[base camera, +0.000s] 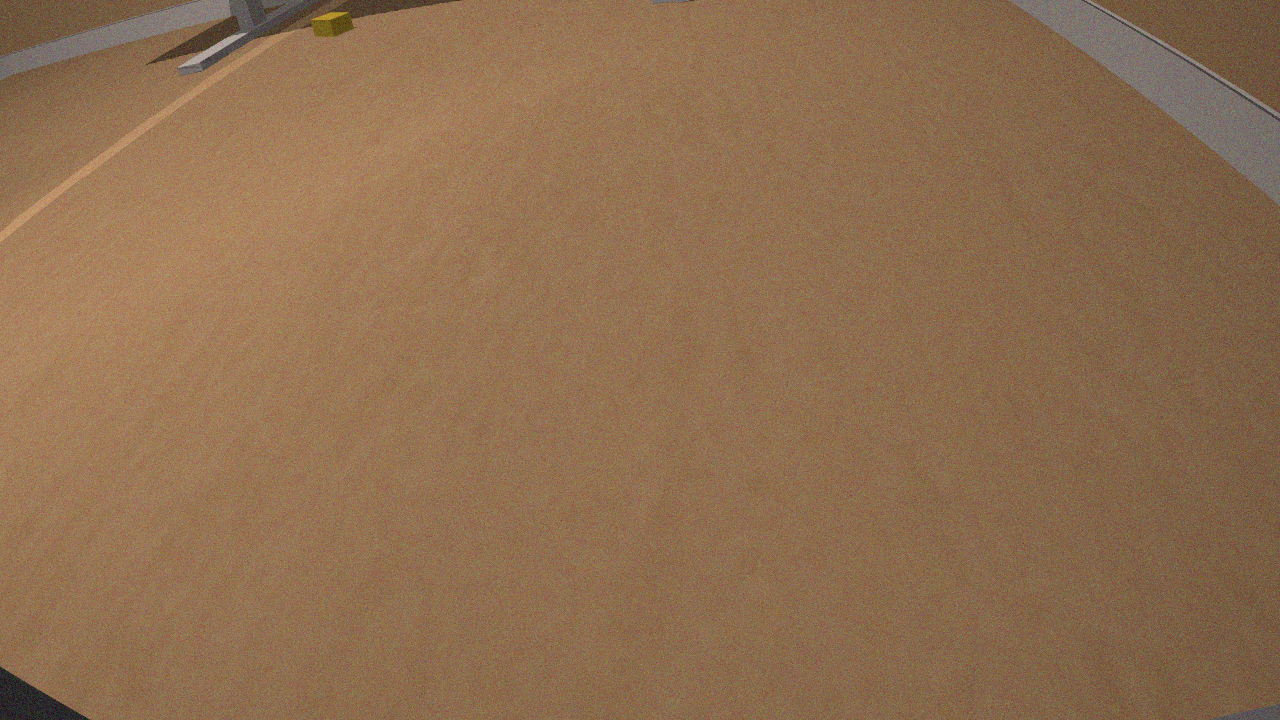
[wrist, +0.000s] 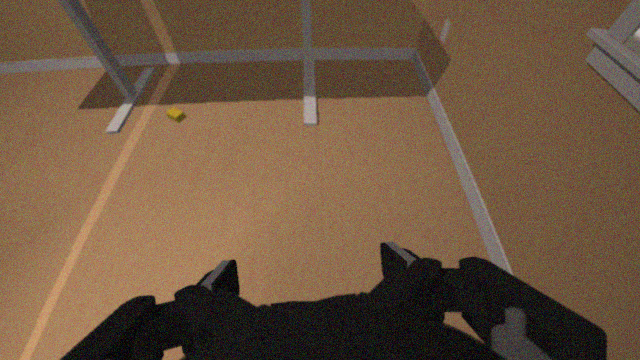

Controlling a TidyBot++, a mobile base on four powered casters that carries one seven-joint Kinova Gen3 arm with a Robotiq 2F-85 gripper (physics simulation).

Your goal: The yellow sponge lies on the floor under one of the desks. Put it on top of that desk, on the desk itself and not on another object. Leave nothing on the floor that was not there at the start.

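Frame: origin at the arm's base, x ahead, y left, z up, level; metres.
Seen in the pictures: gripper, fingertip midpoint: [wrist: 310,267].
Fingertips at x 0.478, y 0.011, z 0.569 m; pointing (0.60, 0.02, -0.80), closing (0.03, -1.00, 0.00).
A point is followed by its place in that frame.
The yellow sponge [base camera: 332,24] @(x 1.743, y 0.805, z -0.365 m) [wrist: 175,114] @(x 1.770, y 0.818, z -0.352 m) lies on the floor at the upper left of both views. It is just right of a desk's left foot [base camera: 213,53] @(x 1.751, y 1.176, z -0.372 m) [wrist: 120,118] @(x 1.799, y 1.197, z -0.372 m), at the front edge of the dark shadow. The desk's right foot [wrist: 310,111] @(x 1.735, y -0.034, z -0.371 m) is farther right in the wrist view. The desk's top surface does not show in either view. My gripper [wrist: 310,267] @(x 0.478, y 0.011, z 0.569 m) is open and empty, with its fingers wide apart at the bottom of the wrist view. It is high above the floor and well short of the sponge.
A grey baseboard [base camera: 1181,80] @(x 0.980, y -0.781, z -0.339 m) [wrist: 465,170] @(x 1.165, y -0.794, z -0.325 m) runs along the right wall and meets the back baseboard [wrist: 240,56] @(x 2.419, y 0.472, z -0.354 m) behind the desk legs. A light strip [base camera: 134,134] [wrist: 100,205] crosses the floor at the left. A pale frame [wrist: 617,55] @(x 0.945, y -0.748, z 0.425 m) shows at the upper right of the wrist view.
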